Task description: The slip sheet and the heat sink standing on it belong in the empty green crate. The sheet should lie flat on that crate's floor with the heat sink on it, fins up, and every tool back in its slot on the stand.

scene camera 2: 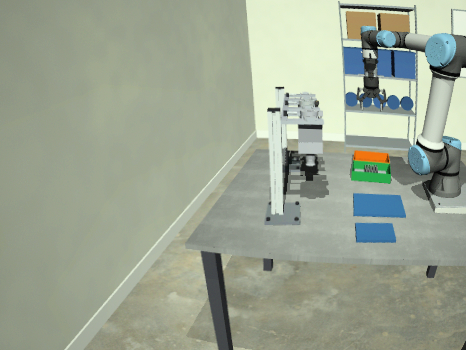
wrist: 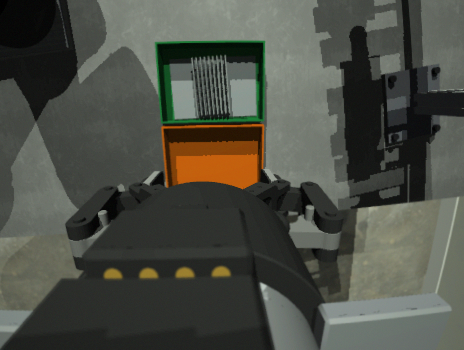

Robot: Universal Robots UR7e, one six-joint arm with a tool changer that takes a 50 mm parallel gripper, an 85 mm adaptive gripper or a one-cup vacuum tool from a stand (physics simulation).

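Where they show: arm's base, link origin: (scene camera 2: 444,190) (wrist: 13,2).
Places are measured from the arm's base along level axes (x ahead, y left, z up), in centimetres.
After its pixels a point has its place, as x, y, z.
Note:
The heat sink (scene camera 2: 371,169) {30.1, -23.1, 0.5} (wrist: 212,89) {30.1, -23.6, 1.1} stands fins up inside the green crate (scene camera 2: 371,177) {31.7, -15.9, -0.3} (wrist: 166,90) {21.5, -21.4, -2.1}. The light grey slip sheet (wrist: 244,95) {35.6, -25.9, -1.9} lies flat on that crate's floor, under the heat sink. My gripper (scene camera 2: 371,106) (wrist: 212,176) is the two-finger adaptive one. It is open and empty, its fingers spread wide, high above the crates. In the wrist view its body hides part of the orange crate. The tool stand (scene camera 2: 276,165) {72.5, 11.9, 16.6} (wrist: 397,105) {65.6, -34.7, -1.2} is left of the crates in the scene view, with a grey box-shaped tool (scene camera 2: 310,140) {60.9, 9.0, 24.1} hanging from it and dark tool parts lower down.
An empty orange crate (scene camera 2: 371,156) {25.4, -42.7, -0.5} (wrist: 215,167) {26.6, -38.3, -2.1} is right behind the green crate in the scene view. Two blue mats (scene camera 2: 379,205) {33.3, 7.8, -1.4} (scene camera 2: 375,233) {39.1, 27.0, -1.4} lie in front of the crates. The arm's base (scene camera 2: 445,185) {3.2, 5.7, 5.1} is to their right. A shelf rack (scene camera 2: 377,142) stands behind the table.

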